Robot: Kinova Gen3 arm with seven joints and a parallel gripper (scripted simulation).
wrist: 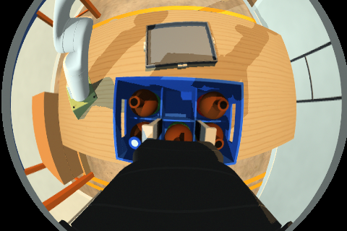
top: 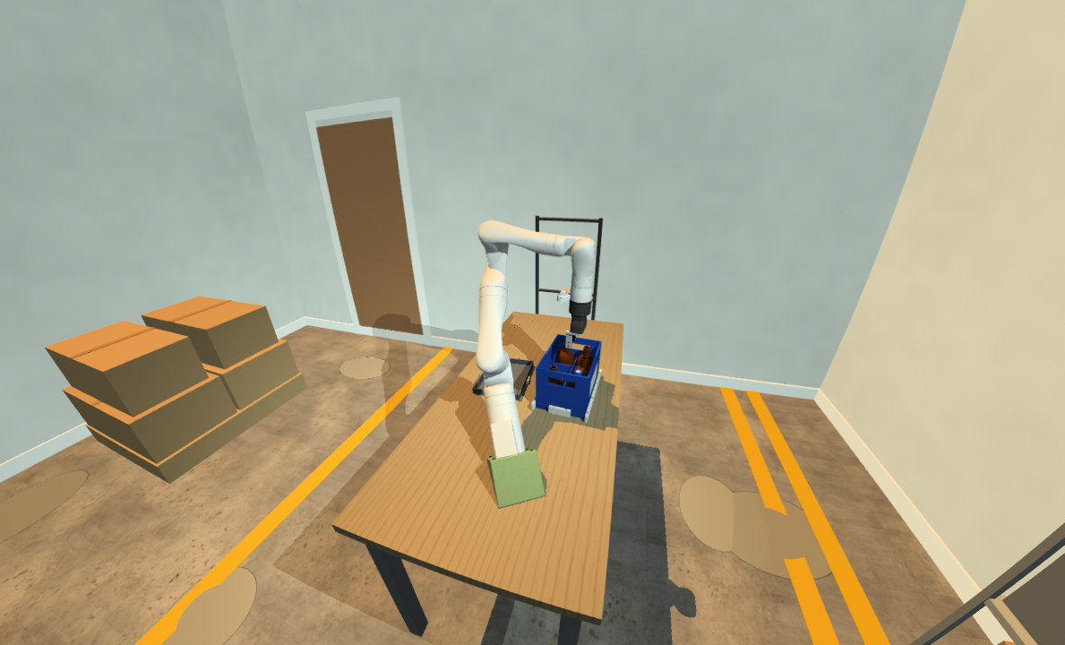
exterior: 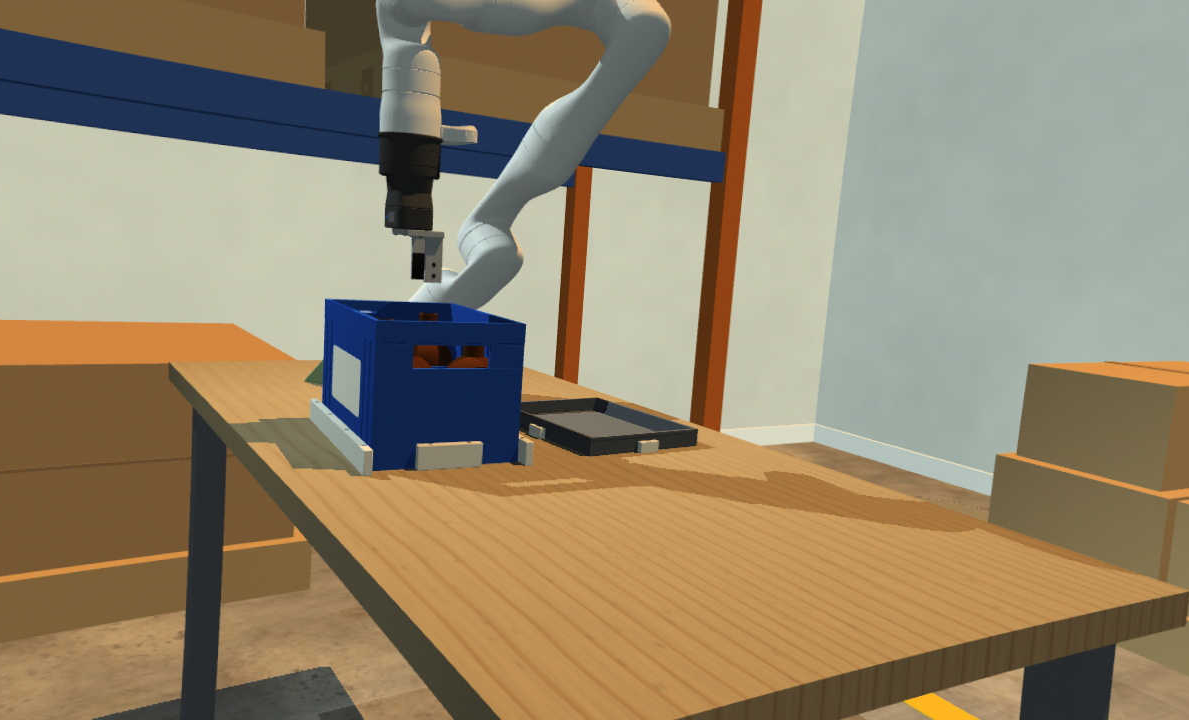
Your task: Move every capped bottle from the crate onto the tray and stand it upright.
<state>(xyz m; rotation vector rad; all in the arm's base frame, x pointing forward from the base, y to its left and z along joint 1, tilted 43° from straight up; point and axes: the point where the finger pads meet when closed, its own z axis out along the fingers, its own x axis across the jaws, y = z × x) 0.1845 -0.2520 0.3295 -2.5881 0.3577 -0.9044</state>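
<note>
My gripper is now 140 mm above the brown capped bottle, 100 mm past it and 40 mm to the left of it. Also, from my hand: dark tray (270 mm to the left, 220 mm below, 30 mm ahead); blue crate (150 mm below, 10 mm to the right).
</note>
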